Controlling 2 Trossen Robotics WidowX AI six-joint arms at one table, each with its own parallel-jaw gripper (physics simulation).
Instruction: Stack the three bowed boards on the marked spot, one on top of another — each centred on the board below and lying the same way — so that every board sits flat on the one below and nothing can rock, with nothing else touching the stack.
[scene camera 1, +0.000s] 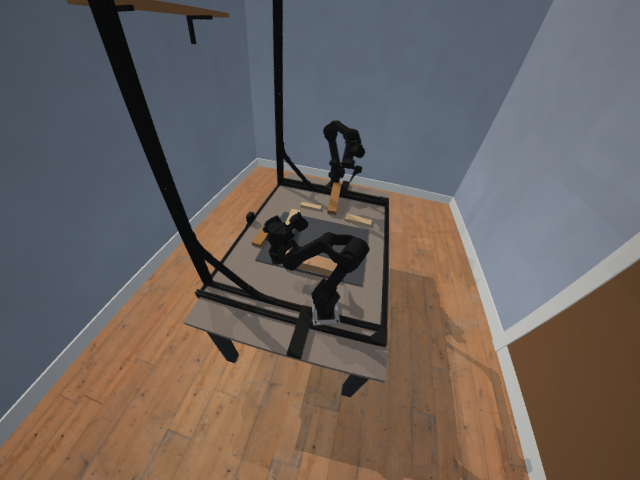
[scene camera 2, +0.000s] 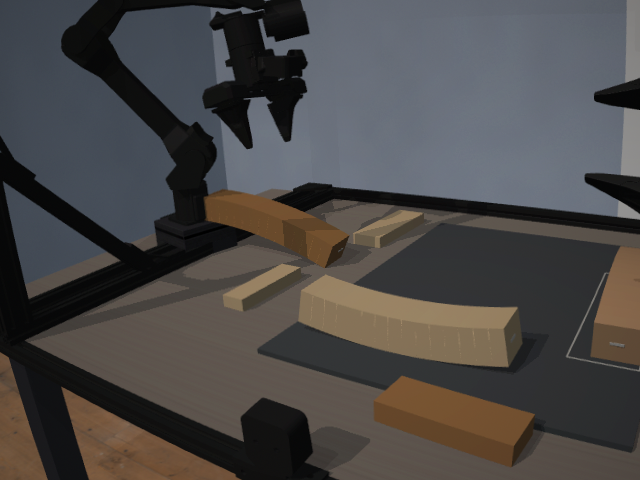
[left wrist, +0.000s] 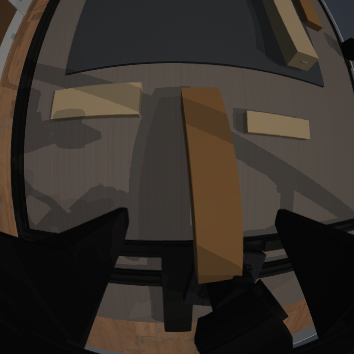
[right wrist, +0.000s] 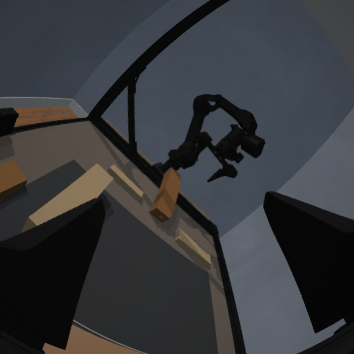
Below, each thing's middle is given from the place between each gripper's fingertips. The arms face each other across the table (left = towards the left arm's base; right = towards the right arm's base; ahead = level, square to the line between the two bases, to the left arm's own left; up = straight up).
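Scene:
From my right hand, the brown bowed board (scene camera 2: 320, 242) is 460 mm to the left, 180 mm ahead and 180 mm below. The tan bowed board (scene camera 2: 608, 342) is 60 mm to the right of that right hand, 90 mm ahead of it and 190 mm below it. Then there's the pale bowed board (scene camera 2: 484, 336), which is 200 mm below my right hand, 180 mm to the left of it and 40 mm behind it, while the flat brown block (scene camera 2: 498, 433) is 220 mm below the hand, 170 mm behind it and 90 mm to the left of it.
If you go by my left hand instead, the brown bowed board is 120 mm below it, 30 mm behind it and 10 mm to the right of it. The tan bowed board is 540 mm to the right of my left hand, 120 mm behind it and 140 mm below it. You'll find the pale bowed board 300 mm to the right of my left hand, 250 mm behind it and 140 mm below it, and the flat brown block is 380 mm behind that hand, 380 mm to the right of it and 160 mm below it.

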